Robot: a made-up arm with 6 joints.
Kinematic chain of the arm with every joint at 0, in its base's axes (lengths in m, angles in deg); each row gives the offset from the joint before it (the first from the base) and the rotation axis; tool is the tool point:
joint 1: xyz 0 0 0.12 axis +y
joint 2: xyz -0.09 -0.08 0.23 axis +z
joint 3: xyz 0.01 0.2 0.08 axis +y
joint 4: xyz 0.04 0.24 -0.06 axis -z
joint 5: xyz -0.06 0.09 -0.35 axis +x
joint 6: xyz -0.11 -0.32 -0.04 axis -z
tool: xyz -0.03 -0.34 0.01
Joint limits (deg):
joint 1: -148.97..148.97
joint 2: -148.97..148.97
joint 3: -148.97..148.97
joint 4: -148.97..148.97
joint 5: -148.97..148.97
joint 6: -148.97..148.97
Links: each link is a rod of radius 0.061 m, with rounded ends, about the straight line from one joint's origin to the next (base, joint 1, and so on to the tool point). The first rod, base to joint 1, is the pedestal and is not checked.
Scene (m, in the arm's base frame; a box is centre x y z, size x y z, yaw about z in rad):
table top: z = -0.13
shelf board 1: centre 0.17 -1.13 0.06 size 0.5 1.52 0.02 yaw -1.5
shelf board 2: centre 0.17 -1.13 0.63 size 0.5 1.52 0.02 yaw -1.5
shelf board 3: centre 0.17 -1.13 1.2 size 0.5 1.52 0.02 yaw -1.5
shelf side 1: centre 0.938 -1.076 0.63 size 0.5 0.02 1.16 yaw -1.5
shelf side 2: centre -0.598 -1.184 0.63 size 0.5 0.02 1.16 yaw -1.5
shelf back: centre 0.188 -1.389 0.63 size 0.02 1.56 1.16 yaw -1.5
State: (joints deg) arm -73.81 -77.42 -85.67 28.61 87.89 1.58
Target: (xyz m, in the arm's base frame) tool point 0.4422 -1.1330 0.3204
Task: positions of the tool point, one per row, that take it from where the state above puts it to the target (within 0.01 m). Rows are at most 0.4 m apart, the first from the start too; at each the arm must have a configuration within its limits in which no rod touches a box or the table.
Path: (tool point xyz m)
1: 0.0823 -0.8555 0.8883
2: 0.0641 -0.7169 0.8790
3: 0.2990 -0.7054 0.6118
4: 0.4054 -0.6154 0.3204
5: 0.4575 -0.7444 0.3323
6: 0.4823 -0.8781 0.3324
7: 0.4771 -1.0101 0.3262
8: 0.4422 -1.1330 0.3204

